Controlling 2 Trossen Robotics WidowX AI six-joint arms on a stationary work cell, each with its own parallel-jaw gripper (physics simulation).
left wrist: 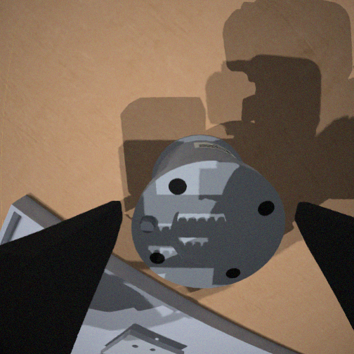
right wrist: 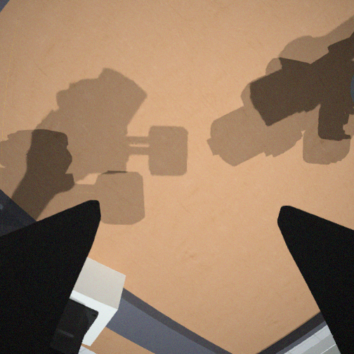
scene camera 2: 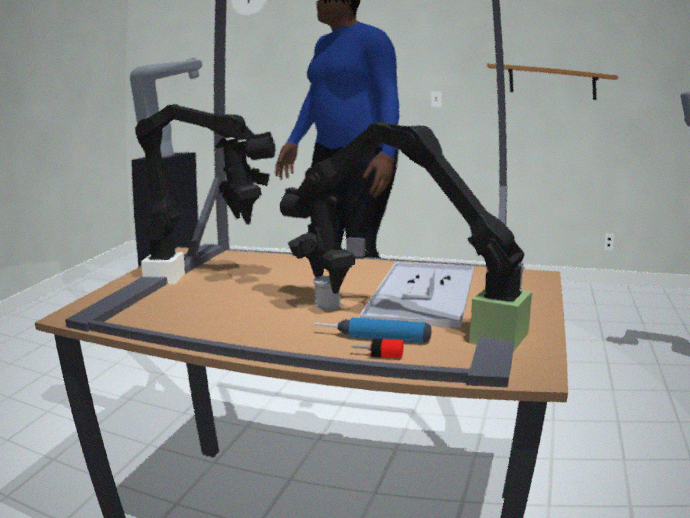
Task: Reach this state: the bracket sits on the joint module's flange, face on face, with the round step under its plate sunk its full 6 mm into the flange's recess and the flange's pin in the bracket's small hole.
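Frame: origin at the left arm's base, x ahead, y left, z up, level; centimetres.
Seen in the pictures: left gripper, fingertip midpoint: [scene camera 2: 326,287]; right gripper, fingertip midpoint: [scene camera 2: 242,221]; left arm's base, origin of the base link: [scene camera 2: 503,295]; right arm's base, origin of the base link: [scene camera 2: 162,256].
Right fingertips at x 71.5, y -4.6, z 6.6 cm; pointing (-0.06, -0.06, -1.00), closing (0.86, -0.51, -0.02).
Pixels of each thing's top centre, then the offset from my right fingertips to it. "*": a spot on its surface instead.
- joint module, middle of its top: [scene camera 2: 327,278] dx -28.5, dy +3.7, dz -9.6 cm
- pale tray, middle of its top: [scene camera 2: 424,287] dx -44.3, dy -14.0, dz -14.4 cm
- blue screwdriver, surface spot: [scene camera 2: 390,330] * dx -52.3, dy +16.7, dz -13.2 cm
- red-handled tool, middle of its top: [scene camera 2: 377,339] dx -53.2, dy +23.3, dz -12.6 cm
The joint module [scene camera 2: 327,298] [left wrist: 210,230], a grey cylinder, stands upright on the table; the left wrist view shows its round flange with several dark holes and the small round pin [left wrist: 148,224] near the left edge. The bracket [scene camera 2: 419,289] [left wrist: 144,345] lies in the tray, apart from the module; part of it shows in the left wrist view. My left gripper [scene camera 2: 327,282] [left wrist: 210,210] is open, its fingers on either side of the flange, apart from it in the wrist view. My right gripper [scene camera 2: 243,219] [right wrist: 192,212] is open and empty, high above the table's left part.
The pale tray [scene camera 2: 412,319] [left wrist: 40,215] also holds small dark parts [scene camera 2: 445,279]. A blue screwdriver [scene camera 2: 390,330] and a red-handled tool [scene camera 2: 393,349] lie in front. Dark rails [scene camera 2: 278,357] edge the table. A person [scene camera 2: 353,83] stands behind.
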